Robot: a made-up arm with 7 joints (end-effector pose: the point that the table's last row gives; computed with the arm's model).
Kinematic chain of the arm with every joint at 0, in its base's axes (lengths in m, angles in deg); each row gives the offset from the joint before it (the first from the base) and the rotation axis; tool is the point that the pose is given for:
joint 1: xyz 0 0 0.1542 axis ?
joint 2: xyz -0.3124 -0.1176 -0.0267 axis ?
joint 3: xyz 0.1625 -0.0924 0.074 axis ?
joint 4: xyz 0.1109 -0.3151 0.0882 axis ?
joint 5: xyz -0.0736 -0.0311 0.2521 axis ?
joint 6: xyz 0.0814 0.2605 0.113 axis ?
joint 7: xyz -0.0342 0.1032 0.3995 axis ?
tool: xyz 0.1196 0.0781 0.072
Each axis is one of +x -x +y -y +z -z.
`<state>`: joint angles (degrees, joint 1 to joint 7).
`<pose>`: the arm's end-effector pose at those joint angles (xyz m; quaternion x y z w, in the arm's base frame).
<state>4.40 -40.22 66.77 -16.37 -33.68 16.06 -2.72</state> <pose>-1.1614 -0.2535 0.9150 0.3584 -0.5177 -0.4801 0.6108</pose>
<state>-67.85 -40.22 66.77 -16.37 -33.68 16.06 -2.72</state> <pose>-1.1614 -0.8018 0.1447 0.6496 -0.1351 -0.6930 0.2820</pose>
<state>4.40 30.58 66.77 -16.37 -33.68 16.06 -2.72</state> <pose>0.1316 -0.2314 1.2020 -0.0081 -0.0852 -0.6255 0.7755</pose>
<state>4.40 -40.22 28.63 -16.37 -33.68 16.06 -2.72</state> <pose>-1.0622 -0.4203 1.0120 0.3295 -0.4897 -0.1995 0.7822</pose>
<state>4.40 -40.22 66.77 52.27 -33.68 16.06 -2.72</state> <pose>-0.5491 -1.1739 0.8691 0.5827 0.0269 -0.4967 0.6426</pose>
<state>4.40 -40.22 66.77 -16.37 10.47 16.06 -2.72</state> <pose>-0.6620 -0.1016 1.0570 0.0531 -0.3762 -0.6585 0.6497</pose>
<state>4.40 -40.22 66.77 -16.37 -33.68 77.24 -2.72</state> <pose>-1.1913 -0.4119 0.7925 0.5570 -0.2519 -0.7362 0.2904</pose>
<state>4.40 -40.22 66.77 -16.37 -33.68 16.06 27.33</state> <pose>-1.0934 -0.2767 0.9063 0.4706 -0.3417 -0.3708 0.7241</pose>
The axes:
joint 1: -x
joint 2: +y
joint 3: -z
joint 4: +y
joint 5: -x
joint 6: -z
joint 7: +y

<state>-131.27 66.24 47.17 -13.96 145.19 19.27 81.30</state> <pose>-0.4044 0.5687 -0.3331 -0.4873 0.4408 0.0545 0.7519</pose>
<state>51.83 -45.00 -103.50 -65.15 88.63 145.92 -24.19</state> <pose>-0.6029 -0.0966 0.4594 0.5815 -0.6065 -0.1964 0.5054</pose>
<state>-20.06 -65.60 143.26 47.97 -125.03 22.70 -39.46</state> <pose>-0.8607 0.6687 -0.2749 -0.5278 0.0703 0.3403 0.7750</pose>
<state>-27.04 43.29 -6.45 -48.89 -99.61 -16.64 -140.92</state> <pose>-0.1850 -1.2171 -0.0744 -0.4125 0.4248 0.8058 0.0059</pose>
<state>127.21 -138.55 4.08 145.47 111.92 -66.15 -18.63</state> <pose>-0.8040 -0.1461 0.4262 0.7313 -0.5915 0.1249 0.3157</pose>
